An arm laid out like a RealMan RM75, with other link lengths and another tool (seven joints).
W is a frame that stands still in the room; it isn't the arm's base.
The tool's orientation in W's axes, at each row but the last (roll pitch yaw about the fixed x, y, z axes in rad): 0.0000 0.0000 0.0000; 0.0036 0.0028 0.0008; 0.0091 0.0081 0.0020; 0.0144 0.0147 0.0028; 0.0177 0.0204 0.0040; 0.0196 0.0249 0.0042; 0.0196 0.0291 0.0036; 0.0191 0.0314 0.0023; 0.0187 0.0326 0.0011; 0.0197 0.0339 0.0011; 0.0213 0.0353 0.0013
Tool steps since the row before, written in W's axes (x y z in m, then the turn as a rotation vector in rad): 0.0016 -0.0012 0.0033 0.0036 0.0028 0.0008; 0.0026 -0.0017 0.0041 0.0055 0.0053 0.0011; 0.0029 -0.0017 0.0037 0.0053 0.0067 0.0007; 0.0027 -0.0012 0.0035 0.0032 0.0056 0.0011; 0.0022 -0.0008 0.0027 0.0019 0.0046 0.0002; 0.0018 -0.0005 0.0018 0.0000 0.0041 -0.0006; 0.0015 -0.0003 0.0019 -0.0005 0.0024 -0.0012; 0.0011 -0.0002 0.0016 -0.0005 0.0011 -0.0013; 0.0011 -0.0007 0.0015 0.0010 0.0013 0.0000; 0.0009 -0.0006 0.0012 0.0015 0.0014 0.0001; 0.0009 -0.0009 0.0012 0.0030 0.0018 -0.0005
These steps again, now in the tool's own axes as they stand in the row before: 0.0016 -0.0012 0.0033 0.0036 0.0028 0.0008; 0.0026 -0.0017 0.0041 0.0055 0.0053 0.0011; 0.0029 -0.0017 0.0037 0.0053 0.0067 0.0007; 0.0026 -0.0012 0.0036 0.0032 0.0056 0.0011; 0.0021 -0.0008 0.0028 0.0019 0.0046 0.0002; 0.0018 -0.0005 0.0019 0.0000 0.0041 -0.0007; 0.0014 -0.0003 0.0019 -0.0005 0.0024 -0.0013; 0.0010 -0.0002 0.0016 -0.0005 0.0011 -0.0013; 0.0010 -0.0007 0.0015 0.0010 0.0013 0.0000; 0.0009 -0.0006 0.0012 0.0015 0.0014 0.0001; 0.0009 -0.0009 0.0012 0.0030 0.0018 -0.0004
